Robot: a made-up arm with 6 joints.
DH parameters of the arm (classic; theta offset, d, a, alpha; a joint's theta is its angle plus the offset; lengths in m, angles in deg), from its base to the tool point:
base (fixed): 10.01 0 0.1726 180
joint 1: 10.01 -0.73 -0.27 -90
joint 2: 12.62 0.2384 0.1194 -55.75
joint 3: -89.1 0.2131 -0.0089 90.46
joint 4: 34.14 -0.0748 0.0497 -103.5
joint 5: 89.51 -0.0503 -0.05 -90
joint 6: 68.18 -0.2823 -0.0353 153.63
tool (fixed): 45.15 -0.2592 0 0
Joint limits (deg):
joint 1: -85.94..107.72
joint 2: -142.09..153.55
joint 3: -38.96..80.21
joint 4: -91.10..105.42
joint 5: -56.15..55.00
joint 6: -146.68..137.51
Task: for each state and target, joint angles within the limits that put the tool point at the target. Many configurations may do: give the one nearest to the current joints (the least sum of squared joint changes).
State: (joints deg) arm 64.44 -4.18 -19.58 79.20 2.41 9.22
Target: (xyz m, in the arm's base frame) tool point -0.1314 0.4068 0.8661
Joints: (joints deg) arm 97.33 23.50 -9.99 72.09 -44.70 0.96
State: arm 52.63 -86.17 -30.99 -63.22 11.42 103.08
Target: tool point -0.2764 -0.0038 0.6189
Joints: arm 69.62 -71.55 -17.46 -91.06 9.17 111.75
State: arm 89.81 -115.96 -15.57 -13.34 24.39 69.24
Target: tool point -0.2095 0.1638 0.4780
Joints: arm 99.57 -131.82 -18.05 27.78 -2.14 71.72
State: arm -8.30 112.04 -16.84 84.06 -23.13 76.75
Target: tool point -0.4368 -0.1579 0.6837
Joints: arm 9.10 116.13 -17.41 80.75 -18.21 79.34
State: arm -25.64 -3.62 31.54 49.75 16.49 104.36
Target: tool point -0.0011 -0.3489 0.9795
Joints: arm -16.61 -5.05 47.68 79.54 -15.54 78.87
